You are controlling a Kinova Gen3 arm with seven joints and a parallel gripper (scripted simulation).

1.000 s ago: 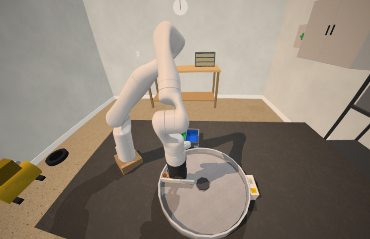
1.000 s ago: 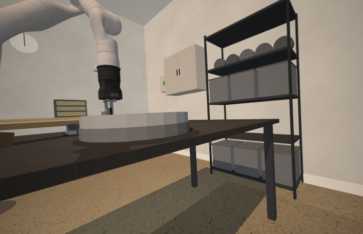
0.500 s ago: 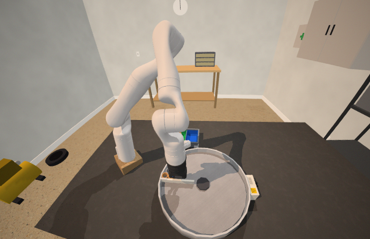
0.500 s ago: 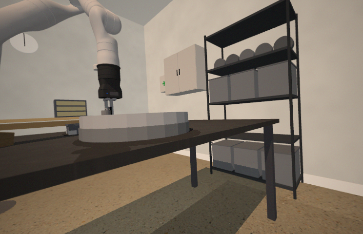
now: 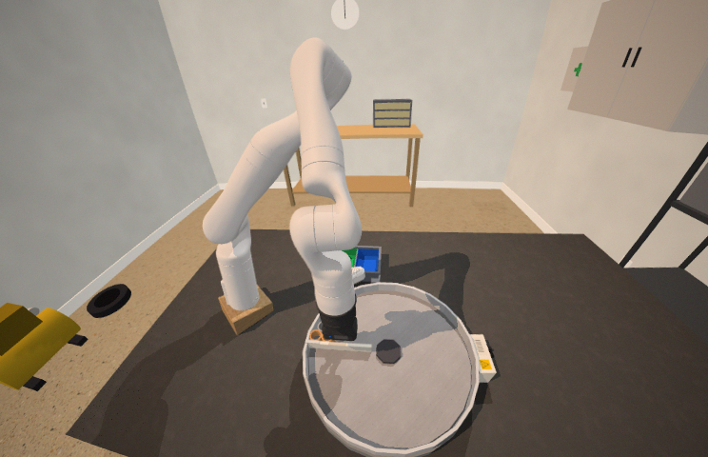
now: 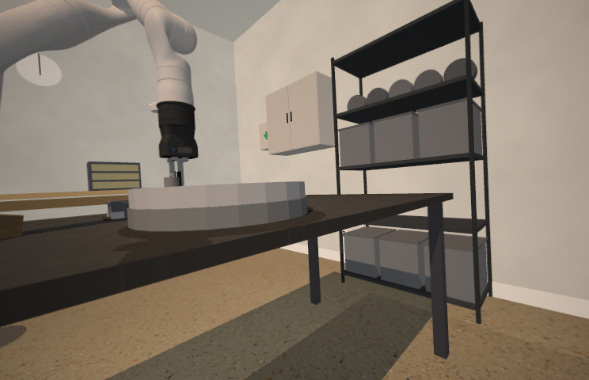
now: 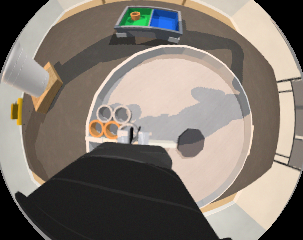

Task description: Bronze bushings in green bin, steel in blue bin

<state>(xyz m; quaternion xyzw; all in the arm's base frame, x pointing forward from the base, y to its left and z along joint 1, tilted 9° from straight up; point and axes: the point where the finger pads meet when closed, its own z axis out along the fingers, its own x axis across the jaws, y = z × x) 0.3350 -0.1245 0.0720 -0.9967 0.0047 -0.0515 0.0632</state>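
The green bin is 340 mm to the left of my hand and 80 mm below it. Also, from my hand: turntable 110 mm ahead, 20 mm to the right, 50 mm below.
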